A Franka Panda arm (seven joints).
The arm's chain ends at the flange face. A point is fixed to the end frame.
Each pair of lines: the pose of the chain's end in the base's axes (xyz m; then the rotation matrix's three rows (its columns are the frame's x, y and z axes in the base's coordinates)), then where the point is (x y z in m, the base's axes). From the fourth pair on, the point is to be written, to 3 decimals.
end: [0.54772 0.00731 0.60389], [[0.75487 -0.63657 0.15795], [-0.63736 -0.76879 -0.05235], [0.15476 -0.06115 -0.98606]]
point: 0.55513 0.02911 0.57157
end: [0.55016 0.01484 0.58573], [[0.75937 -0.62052 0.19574], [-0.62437 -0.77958 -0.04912], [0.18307 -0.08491 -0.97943]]
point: 0.55840 0.03678 0.55371
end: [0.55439 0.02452 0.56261], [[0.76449 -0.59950 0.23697], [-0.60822 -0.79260 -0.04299], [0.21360 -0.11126 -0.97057]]
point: 0.56347 0.04669 0.53098
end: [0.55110 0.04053 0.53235], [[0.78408 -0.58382 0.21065], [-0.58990 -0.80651 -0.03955], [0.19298 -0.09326 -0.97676]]
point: 0.559 0.063 0.500
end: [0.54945 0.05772 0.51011], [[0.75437 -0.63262 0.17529], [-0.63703 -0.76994 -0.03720], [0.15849 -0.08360 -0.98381]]
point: 0.557 0.080 0.478
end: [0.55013 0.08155 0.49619], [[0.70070 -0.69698 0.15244], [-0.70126 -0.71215 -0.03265], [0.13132 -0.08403 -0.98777]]
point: 0.559 0.104 0.465
